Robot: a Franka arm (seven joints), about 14 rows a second.
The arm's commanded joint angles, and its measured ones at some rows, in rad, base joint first. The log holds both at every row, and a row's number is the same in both.
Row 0, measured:
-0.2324 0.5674 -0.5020 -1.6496 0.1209 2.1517 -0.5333
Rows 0 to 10, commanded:
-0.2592 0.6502 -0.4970 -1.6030 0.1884 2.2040 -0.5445
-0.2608 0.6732 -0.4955 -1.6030 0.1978 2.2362 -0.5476
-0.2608 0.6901 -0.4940 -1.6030 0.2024 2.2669 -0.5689
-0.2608 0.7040 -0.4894 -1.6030 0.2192 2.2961 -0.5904
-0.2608 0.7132 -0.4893 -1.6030 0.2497 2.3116 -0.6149
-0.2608 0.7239 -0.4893 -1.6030 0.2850 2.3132 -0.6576
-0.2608 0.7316 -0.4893 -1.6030 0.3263 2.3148 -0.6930
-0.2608 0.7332 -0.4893 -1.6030 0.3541 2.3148 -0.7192
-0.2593 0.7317 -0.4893 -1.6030 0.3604 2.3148 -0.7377
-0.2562 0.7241 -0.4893 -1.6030 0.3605 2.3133 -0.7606
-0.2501 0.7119 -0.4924 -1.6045 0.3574 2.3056 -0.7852
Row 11, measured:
-0.2480 0.7196 -0.4922 -1.6286 0.3305 2.3152 -0.7202
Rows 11 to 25, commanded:
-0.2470 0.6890 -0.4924 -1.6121 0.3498 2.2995 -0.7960
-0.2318 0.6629 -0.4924 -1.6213 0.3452 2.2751 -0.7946
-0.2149 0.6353 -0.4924 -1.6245 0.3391 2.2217 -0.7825
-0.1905 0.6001 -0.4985 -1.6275 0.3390 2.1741 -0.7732
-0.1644 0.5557 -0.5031 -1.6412 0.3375 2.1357 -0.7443
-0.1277 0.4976 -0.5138 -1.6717 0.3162 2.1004 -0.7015
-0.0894 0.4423 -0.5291 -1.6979 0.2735 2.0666 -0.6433
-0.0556 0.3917 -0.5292 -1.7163 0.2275 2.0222 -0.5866
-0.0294 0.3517 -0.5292 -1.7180 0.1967 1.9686 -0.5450
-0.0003 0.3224 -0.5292 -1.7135 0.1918 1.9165 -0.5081
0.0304 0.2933 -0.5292 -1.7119 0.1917 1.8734 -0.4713
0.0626 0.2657 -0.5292 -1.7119 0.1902 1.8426 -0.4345
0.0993 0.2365 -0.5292 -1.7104 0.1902 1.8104 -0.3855
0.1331 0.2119 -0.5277 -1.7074 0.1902 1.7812 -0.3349
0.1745 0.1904 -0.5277 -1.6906 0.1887 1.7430 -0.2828
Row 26, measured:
0.0992 0.2575 -0.5158 -1.6699 0.2085 1.7902 -0.3746
